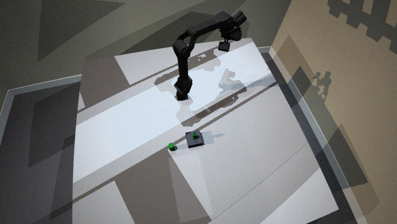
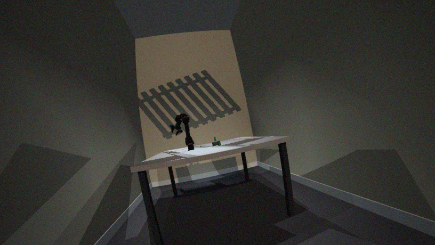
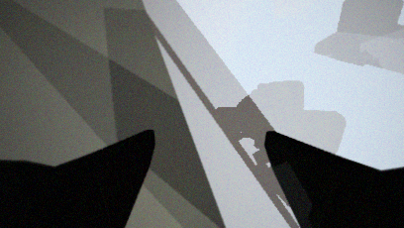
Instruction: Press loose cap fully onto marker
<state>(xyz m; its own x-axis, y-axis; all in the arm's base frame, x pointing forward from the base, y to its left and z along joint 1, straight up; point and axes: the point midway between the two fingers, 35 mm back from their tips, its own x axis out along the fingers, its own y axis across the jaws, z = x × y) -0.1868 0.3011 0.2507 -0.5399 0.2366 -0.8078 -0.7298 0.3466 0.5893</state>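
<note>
The green cap is 52 cm ahead of my gripper tip, 43 cm to the right of it and 20 cm below it. The rest, counted from my gripper tip: green marker (50 cm ahead, 30 cm to the right, 15 cm below); dark holder block (50 cm ahead, 30 cm to the right, 20 cm below).
</note>
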